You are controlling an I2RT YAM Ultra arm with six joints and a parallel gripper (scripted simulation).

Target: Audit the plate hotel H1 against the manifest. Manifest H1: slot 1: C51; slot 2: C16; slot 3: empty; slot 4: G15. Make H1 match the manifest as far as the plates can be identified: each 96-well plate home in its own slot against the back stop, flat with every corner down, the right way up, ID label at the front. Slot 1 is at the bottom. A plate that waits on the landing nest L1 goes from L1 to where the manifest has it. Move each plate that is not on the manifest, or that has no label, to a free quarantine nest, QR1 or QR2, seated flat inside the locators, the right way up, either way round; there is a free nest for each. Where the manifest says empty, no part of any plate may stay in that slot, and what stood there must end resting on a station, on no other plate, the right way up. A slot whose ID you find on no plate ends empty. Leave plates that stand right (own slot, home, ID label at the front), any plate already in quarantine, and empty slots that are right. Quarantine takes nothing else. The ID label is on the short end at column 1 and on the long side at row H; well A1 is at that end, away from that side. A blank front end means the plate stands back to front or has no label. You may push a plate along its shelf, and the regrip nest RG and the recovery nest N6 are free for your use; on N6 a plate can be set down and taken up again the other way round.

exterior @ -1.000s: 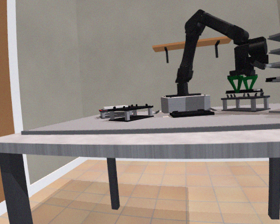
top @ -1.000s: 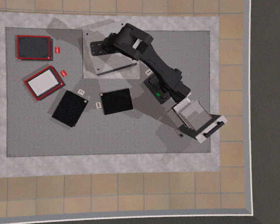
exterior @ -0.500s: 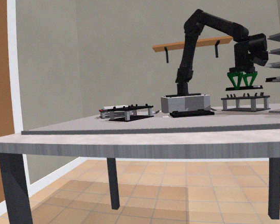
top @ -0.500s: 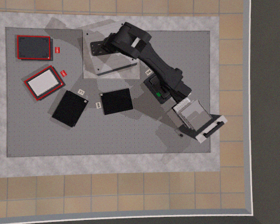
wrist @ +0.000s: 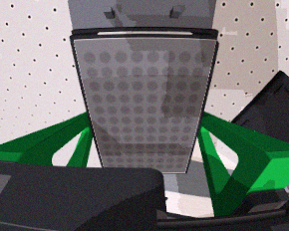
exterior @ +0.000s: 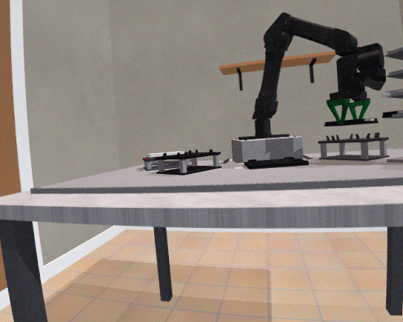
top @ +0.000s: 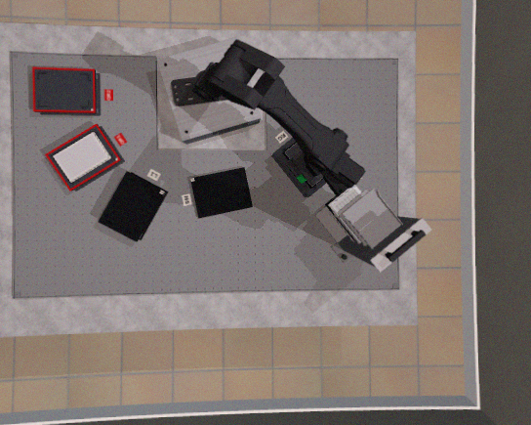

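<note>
The regrip nest RG is 6 cm below my hand. Also, from my hand: recovery nest N6: 25 cm to the right, 11 cm below, 5 cm ahead; then H1 tag: 15 cm to the left, 11 cm below, 7 cm ahead; then landing nest L1: 51 cm to the right, 7 cm below, 5 cm ahead.
</note>
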